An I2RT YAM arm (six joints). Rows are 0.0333 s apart.
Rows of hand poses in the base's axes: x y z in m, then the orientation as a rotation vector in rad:
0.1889, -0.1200, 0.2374, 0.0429, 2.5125, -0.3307
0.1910, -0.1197, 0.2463, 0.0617, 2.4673, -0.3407
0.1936, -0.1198, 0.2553, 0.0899, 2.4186, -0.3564
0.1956, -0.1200, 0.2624, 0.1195, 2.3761, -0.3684
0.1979, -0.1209, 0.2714, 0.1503, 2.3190, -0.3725
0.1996, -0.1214, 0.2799, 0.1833, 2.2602, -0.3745
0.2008, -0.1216, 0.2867, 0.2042, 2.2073, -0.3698
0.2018, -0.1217, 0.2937, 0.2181, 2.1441, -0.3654
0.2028, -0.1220, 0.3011, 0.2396, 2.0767, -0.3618
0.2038, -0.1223, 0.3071, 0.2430, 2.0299, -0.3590
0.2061, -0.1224, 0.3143, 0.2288, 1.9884, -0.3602
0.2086, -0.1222, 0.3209, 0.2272, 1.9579, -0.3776
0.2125, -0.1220, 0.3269, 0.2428, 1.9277, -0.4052
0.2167, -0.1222, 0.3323, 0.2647, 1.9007, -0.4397
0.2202, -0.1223, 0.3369, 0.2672, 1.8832, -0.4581
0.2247, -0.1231, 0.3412, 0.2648, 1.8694, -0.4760
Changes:
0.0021, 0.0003, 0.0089, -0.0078, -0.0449, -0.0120
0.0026, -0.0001, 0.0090, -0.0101, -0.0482, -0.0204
0.0020, -0.0002, 0.0071, -0.0064, -0.0424, -0.0215
0.0023, -0.0009, 0.0090, -0.0026, -0.0576, -0.0196
0.0017, -0.0005, 0.0085, -0.0007, -0.0595, -0.0211
0.0012, -0.0002, 0.0068, 0.0012, -0.0538, -0.0110
0.0010, -0.0001, 0.0070, -0.0032, -0.0633, -0.0061
0.0010, -0.0003, 0.0074, -0.0015, -0.0676, -0.0123
0.0010, -0.0003, 0.0060, -0.0055, -0.0463, -0.0005
0.0023, -0.0001, 0.0072, -0.0149, -0.0394, 0.0102
0.0025, 0.0002, 0.0066, -0.0184, -0.0265, -0.0064
0.0039, 0.0002, 0.0060, -0.0175, -0.0254, -0.0235
0.0042, -0.0002, 0.0054, -0.0186, -0.0210, -0.0316
0.0035, -0.0001, 0.0046, -0.0150, -0.0132, -0.0105
0.0045, -0.0008, 0.0043, -0.0162, -0.0091, -0.0070

